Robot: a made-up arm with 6 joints. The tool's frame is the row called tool. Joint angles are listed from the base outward.
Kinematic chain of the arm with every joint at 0, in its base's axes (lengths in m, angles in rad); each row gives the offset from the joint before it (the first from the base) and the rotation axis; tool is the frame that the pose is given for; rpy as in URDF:
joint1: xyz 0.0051 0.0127 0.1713 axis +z
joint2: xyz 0.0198 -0.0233 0.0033 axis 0.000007 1 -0.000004
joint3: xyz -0.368 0.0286 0.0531 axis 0.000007 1 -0.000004
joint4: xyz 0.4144 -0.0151 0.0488 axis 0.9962 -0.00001 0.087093
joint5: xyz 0.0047 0.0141 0.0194 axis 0.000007 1 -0.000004
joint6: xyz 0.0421 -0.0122 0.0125 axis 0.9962 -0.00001 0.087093
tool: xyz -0.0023 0.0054 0.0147 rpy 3.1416 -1.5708 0
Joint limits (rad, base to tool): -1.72..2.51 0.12..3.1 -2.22..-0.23 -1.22..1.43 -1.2..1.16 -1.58..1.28
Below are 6 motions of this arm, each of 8 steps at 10 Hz.
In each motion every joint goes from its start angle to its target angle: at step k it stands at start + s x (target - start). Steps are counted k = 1, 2, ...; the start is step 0. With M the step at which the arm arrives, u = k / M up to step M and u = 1 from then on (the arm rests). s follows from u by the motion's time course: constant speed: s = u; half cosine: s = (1 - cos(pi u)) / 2; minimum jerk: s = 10 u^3 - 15 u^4 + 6 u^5.
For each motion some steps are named. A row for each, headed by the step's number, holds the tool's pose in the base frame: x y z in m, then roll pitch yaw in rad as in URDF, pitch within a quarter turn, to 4 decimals.
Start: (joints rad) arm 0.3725 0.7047 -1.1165 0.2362 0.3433 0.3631
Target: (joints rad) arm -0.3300 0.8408 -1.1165 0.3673 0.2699 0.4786
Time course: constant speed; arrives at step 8
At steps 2, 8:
2: 0.1911 0.0332 0.7092 -1.4353 -0.9378 -1.3457
8: 0.2243 -0.0848 0.6902 -1.5020 -0.7516 -1.7874

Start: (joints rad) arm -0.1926 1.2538 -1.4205 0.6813 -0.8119 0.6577
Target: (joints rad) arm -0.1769 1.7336 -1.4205 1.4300 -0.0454 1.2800
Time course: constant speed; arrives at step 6
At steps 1, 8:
1: 0.3971 -0.1224 0.6736 -0.9462 0.1375 -2.1437
8: 0.5734 -0.1396 0.4322 -1.8942 1.1151 -2.0485

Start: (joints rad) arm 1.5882 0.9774 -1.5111 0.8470 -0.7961 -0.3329
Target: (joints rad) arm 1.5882 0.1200 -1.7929 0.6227 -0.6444 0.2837
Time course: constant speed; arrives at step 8
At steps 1, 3, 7, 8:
1: 0.0525 0.1089 0.8394 -0.5775 -0.0780 -1.1685
3: 0.0543 -0.0631 0.8539 -0.3933 0.2038 -1.0487
7: 0.0576 -0.3998 0.7472 0.1938 0.5896 -0.6350
8: 0.0582 -0.4737 0.6933 0.3871 0.6312 -0.4967

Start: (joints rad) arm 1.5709 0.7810 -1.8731 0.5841 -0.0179 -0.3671
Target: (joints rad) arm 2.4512 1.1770 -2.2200 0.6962 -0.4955 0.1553
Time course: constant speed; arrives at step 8
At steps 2, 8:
2: 0.0419 -0.0244 0.9392 -0.1852 -0.3283 -0.9524
8: -0.0151 0.0873 0.9672 -0.2521 0.0994 0.0900

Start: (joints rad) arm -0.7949 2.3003 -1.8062 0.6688 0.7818 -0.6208
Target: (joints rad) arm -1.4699 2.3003 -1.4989 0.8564 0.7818 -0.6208
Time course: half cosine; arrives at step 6
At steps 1, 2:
1: 0.4982 -0.5366 0.2418 -2.7496 -0.4477 -0.6993
2: 0.4206 -0.5851 0.2180 -2.7084 -0.3958 -0.8548

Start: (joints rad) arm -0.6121 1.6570 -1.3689 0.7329 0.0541 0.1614
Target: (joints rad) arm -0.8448 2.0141 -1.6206 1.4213 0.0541 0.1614
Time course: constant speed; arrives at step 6
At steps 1, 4, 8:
1: 0.4525 -0.3749 0.4720 -1.9141 -0.5049 -1.9309
4: 0.4379 -0.4686 0.4125 -1.8826 -0.1682 -2.1420
8: 0.4179 -0.5270 0.3658 -1.8814 0.0545 -2.2853

